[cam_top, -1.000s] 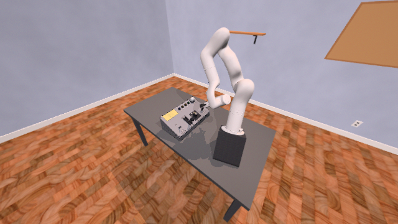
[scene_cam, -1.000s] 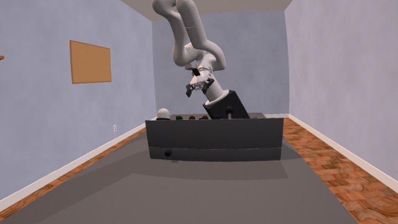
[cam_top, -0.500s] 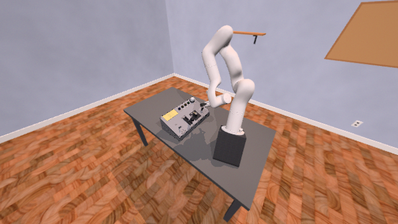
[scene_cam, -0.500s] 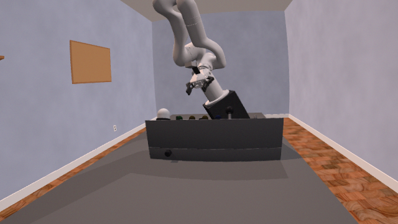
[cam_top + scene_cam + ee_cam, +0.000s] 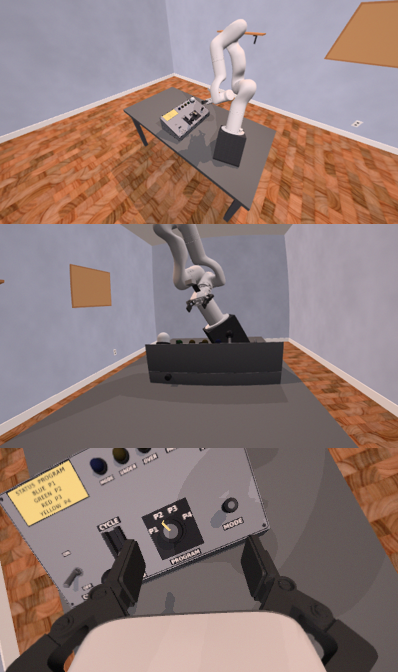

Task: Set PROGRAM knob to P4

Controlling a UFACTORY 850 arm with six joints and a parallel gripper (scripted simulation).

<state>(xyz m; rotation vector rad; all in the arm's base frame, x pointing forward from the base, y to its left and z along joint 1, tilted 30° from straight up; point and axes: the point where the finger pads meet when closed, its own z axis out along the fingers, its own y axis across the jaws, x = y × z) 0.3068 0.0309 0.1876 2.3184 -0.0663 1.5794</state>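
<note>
The grey console lies 12 cm ahead of my hand, 11 cm to the left of it and 19 cm below it. Round my hand: mode knob: 10 cm ahead, 7 cm to the right, 17 cm below; black ball-ended lever: 6 cm ahead, 17 cm to the left, 16 cm below; check toggle: 7 cm ahead, 29 cm to the left, 18 cm below.
</note>
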